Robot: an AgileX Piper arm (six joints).
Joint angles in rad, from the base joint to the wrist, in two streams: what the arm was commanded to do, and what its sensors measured. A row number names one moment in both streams.
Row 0, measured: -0.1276, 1.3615, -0.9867, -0.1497, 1.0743, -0.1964
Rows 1 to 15, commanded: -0.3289, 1.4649, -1.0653, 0.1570, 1.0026, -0.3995; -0.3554, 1.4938, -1.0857, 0.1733, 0.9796, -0.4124; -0.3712, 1.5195, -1.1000, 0.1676, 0.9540, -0.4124; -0.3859, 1.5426, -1.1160, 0.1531, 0.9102, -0.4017; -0.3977, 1.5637, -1.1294, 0.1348, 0.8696, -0.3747; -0.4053, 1.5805, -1.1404, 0.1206, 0.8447, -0.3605; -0.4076, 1.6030, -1.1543, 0.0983, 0.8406, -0.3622; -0.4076, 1.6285, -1.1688, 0.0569, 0.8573, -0.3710; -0.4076, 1.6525, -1.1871, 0.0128, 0.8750, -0.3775; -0.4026, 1.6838, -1.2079, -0.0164, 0.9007, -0.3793; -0.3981, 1.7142, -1.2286, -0.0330, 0.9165, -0.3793; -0.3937, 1.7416, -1.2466, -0.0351, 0.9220, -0.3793; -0.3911, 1.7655, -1.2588, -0.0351, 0.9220, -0.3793; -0.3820, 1.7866, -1.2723, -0.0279, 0.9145, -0.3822; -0.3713, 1.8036, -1.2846, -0.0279, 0.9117, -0.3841
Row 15, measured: -0.3950, 1.7319, -1.2340, -0.0105, 0.9103, -0.3712
